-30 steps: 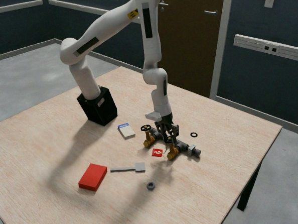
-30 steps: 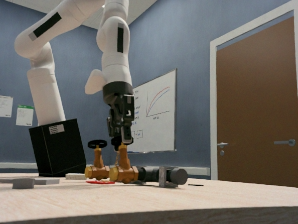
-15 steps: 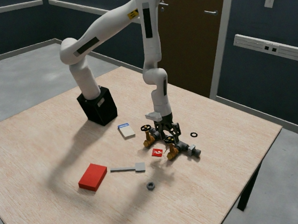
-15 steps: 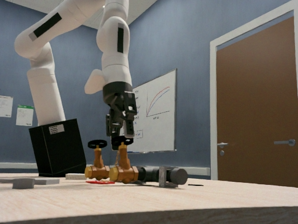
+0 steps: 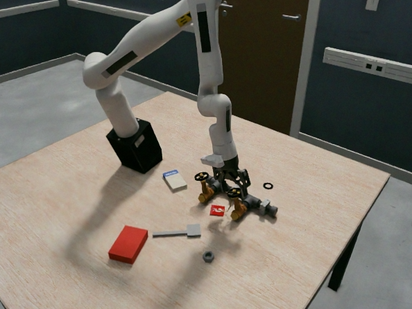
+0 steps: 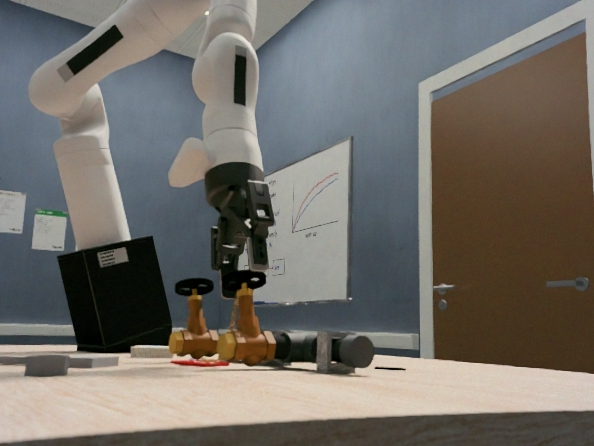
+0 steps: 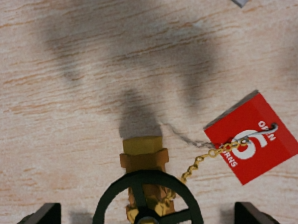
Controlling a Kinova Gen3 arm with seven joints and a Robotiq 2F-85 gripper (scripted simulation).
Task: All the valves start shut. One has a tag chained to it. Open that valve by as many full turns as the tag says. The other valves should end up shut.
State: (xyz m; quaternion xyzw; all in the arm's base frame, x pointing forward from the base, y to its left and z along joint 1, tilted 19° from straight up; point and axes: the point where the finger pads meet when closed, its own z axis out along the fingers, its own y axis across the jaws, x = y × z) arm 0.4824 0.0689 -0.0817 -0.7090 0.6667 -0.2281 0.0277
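Right now my hand is 10 cm above the red tag, 6 cm past it and 3 cm to the left of it. Round my hand: red block (35 cm to the right, 13 cm behind, 8 cm below); then white card box (29 cm behind, 9 cm below, 3 cm to the right); then grey t-shaped tool (19 cm to the right, 9 cm below, 6 cm behind).
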